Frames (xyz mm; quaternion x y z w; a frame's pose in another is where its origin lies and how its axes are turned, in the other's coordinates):
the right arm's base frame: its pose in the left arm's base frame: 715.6 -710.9 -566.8 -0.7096 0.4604 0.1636 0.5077
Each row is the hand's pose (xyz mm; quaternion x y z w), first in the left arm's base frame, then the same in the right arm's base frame.
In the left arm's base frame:
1: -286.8 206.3 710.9 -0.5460 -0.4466 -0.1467 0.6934
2: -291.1 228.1 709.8 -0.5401 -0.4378 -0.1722 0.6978
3: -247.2 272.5 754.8 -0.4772 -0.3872 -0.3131 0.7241
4: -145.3 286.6 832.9 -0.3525 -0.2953 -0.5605 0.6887
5: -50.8 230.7 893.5 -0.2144 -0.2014 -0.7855 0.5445
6: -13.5 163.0 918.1 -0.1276 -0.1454 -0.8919 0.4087
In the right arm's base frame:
1: -1864.7 37.8 12.5 0.2093 -0.3526 -0.7562 0.5099
2: -1876.8 40.6 31.0 0.2286 -0.3330 -0.7609 0.5078
3: -1906.9 -23.7 60.6 0.3523 -0.2297 -0.7719 0.4768
4: -1915.2 -152.6 63.2 0.5195 -0.0116 -0.7691 0.3721
5: -1881.0 -261.1 10.6 0.6062 0.2395 -0.7295 0.2073
6: -1845.7 -301.6 -50.2 0.6121 0.3918 -0.6816 0.0852

